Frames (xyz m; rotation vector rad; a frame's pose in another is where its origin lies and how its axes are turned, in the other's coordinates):
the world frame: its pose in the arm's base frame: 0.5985 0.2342 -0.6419 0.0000 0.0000 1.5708
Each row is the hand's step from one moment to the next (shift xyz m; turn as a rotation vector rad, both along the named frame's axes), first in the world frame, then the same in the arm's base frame.
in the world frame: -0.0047 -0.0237 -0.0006 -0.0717 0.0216 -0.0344
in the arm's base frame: 0.0237 -0.0047 -0.0006 -0.0216 -0.0717 -0.0344
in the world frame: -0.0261 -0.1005 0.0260 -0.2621 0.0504 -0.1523
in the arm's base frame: 0.1005 -0.0261 0.0260 -0.0504 -0.2621 -0.1523
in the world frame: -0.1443 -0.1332 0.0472 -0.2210 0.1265 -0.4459
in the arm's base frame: 0.1332 -0.1443 0.0472 -0.1265 -0.2210 -0.4459
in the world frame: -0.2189 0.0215 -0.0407 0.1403 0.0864 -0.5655
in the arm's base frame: -0.0215 -0.2189 -0.0407 -0.0864 0.1403 -0.5655
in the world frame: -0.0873 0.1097 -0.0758 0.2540 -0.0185 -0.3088
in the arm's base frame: -0.1097 -0.0873 -0.0758 0.0185 0.2540 -0.3088
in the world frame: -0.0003 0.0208 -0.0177 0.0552 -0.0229 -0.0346
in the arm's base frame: -0.0208 -0.0003 -0.0177 0.0229 0.0552 -0.0346
